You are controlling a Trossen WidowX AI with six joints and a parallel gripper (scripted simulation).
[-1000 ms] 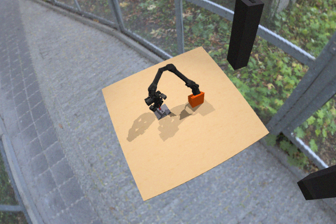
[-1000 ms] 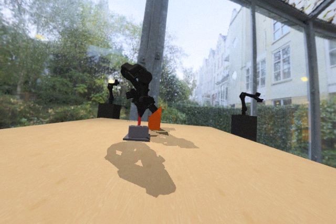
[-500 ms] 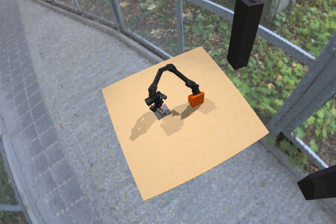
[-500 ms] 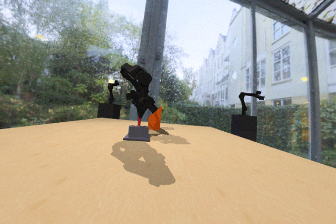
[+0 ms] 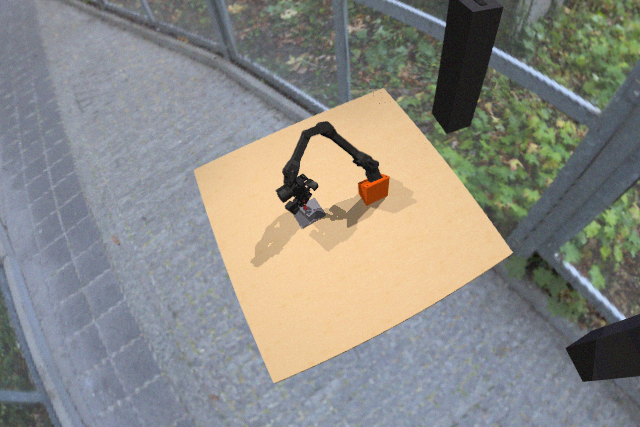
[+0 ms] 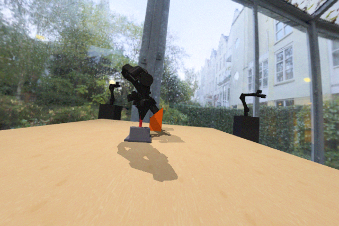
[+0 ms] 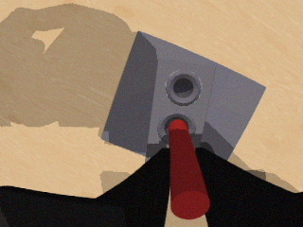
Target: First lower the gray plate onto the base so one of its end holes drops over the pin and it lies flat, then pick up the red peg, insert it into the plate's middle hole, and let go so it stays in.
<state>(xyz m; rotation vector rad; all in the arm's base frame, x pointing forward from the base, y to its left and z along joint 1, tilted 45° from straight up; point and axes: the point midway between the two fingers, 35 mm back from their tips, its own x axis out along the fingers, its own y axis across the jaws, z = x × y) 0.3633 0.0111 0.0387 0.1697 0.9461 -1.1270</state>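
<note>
The red peg lies right at my gripper tip. The rest, counted from my gripper tip: dark flat base 10 mm behind, 10 mm to the left, 90 mm below; then gray plate 50 mm below.
</note>
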